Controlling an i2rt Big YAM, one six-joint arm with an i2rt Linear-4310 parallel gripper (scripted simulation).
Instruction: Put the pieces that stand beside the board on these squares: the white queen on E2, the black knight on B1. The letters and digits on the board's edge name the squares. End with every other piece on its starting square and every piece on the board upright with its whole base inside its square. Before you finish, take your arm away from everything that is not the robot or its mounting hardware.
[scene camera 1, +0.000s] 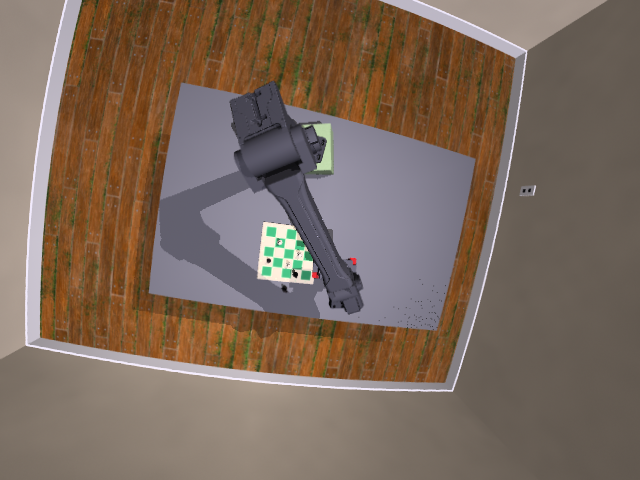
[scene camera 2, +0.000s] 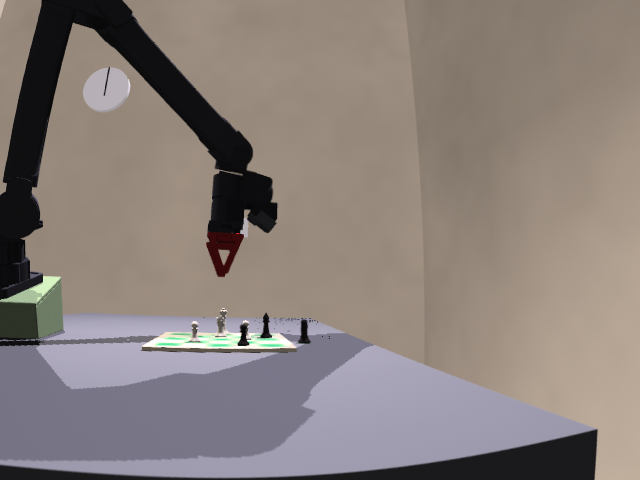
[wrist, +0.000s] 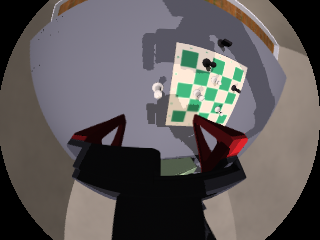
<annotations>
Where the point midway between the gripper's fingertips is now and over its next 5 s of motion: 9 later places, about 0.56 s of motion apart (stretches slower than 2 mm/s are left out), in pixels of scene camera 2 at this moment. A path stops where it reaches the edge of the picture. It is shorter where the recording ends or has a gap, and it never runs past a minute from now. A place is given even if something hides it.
My gripper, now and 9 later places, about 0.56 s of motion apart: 222, 275; 222, 278; 222, 280; 222, 291; 222, 301; 223, 303; 220, 305; 222, 315; 221, 321; 222, 281
</annotations>
